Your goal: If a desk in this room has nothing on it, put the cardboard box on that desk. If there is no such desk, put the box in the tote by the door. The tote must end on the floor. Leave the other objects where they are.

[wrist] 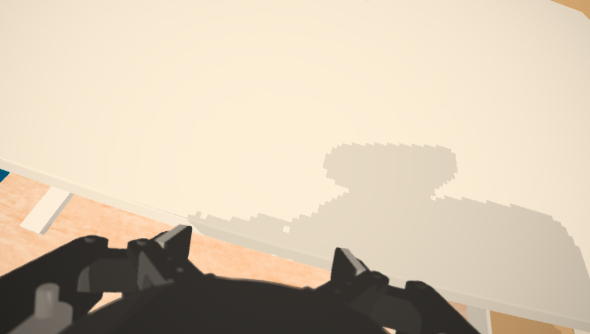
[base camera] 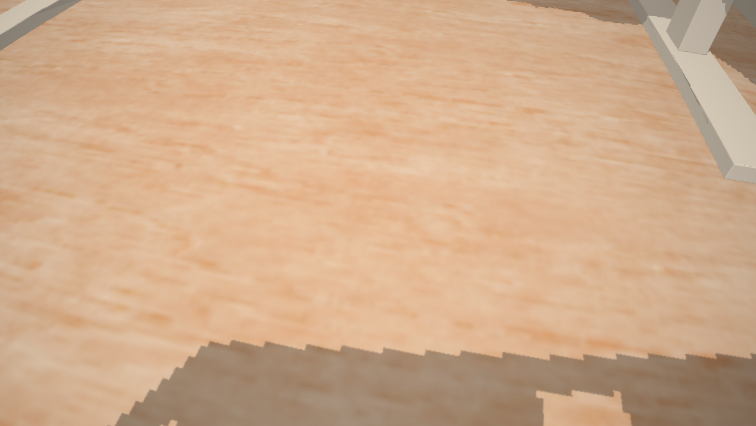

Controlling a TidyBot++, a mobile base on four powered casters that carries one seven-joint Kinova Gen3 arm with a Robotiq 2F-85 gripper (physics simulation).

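Places are measured from the arm's base along level axes (x ahead, y left, z up), in millimetres.
Where they show: gripper, fingertip midpoint: (wrist: pixel 262 253).
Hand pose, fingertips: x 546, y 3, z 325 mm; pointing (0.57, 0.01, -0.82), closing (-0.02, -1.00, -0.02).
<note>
After its pixels a point has its place.
A pale cream desk (wrist: pixel 210 100) {x 669, y 65, z 323 mm} fills most of the wrist view. Its near edge slants down from left to right, and shadows of the arm and gripper fall on its right part. My gripper (wrist: pixel 262 253) {x 546, y 3, z 325 mm} is open with nothing between its fingers. It hangs above the desk's near edge. The cardboard box cannot be made out on the part of the desk in view. The tote by the door cannot be identified in either view.
A desk foot (base camera: pixel 711 100) {x 664, y -458, z -372 mm} with an upright stands on the wooden floor (base camera: pixel 343 185) {x 476, y 57, z -397 mm} at the right of the base view. Another pale bar (base camera: pixel 29 18) {x 895, y 704, z -375 mm} crosses the top left corner. A blue patch (wrist: pixel 3 176) {x 887, y 1005, z -388 mm} and a tan surface (wrist: pixel 520 321) {x 570, y -702, z -198 mm} show beyond the desk's near edge.
</note>
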